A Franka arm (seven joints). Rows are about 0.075 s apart.
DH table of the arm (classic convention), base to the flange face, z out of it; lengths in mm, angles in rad. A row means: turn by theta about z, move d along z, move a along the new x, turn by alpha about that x. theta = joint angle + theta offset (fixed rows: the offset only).
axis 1: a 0  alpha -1.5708  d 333  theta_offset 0
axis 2: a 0  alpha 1.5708  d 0  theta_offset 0
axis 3: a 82.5  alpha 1.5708  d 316  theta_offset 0
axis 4: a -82.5  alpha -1.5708  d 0  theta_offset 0
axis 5: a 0  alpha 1.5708  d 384  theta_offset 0
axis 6: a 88  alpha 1.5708  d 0  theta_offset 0
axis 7: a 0  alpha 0  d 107  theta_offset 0
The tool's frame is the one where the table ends.
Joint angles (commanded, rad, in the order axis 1, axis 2, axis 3, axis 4, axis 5, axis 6, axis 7), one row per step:
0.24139, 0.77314, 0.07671, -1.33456, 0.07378, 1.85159, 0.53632
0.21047, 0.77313, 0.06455, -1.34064, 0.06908, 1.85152, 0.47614
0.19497, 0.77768, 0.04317, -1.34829, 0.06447, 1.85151, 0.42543
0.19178, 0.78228, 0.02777, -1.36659, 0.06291, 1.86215, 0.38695
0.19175, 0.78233, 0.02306, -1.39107, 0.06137, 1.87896, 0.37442
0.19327, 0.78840, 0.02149, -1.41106, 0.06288, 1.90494, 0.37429
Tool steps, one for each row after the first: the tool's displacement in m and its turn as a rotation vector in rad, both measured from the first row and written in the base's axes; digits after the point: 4 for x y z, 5 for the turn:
0.0068, -0.0283, -0.0030, 0.00281, 0.00023, 0.02088
0.0102, -0.0514, -0.0101, -0.00415, 0.00643, 0.04145
0.0089, -0.0630, -0.0208, -0.00780, 0.01512, 0.06462
0.0050, -0.0667, -0.0302, -0.01065, 0.02155, 0.07335
0.0020, -0.0671, -0.0414, -0.01133, 0.02162, 0.07159

